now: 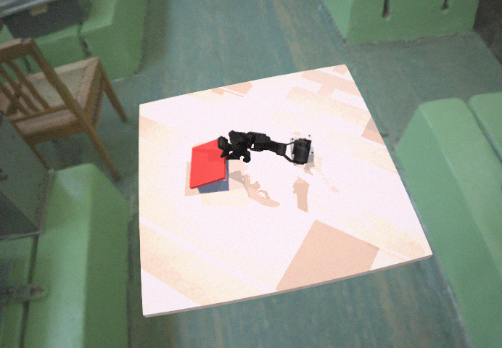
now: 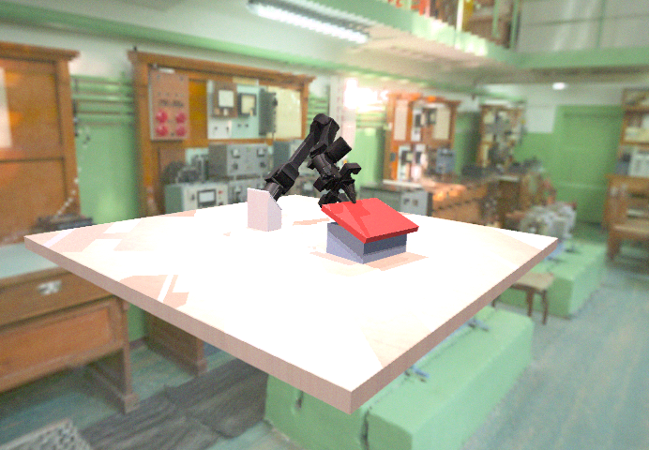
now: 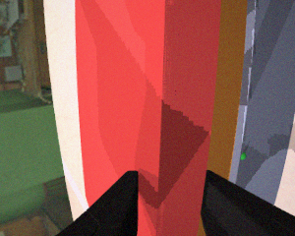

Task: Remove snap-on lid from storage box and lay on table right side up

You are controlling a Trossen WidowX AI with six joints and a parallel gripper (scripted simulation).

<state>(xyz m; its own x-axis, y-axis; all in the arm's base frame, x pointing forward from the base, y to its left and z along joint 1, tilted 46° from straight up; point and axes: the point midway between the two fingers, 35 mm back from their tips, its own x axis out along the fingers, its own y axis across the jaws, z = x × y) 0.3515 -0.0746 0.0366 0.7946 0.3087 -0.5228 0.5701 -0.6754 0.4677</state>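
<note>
My gripper tip is now 80 mm short of the flat red lid, 20 mm to the left of it and 20 mm above it. Round my gripper tip: grey-blue storage box (90 mm below, 60 mm ahead, 10 mm to the right).
</note>
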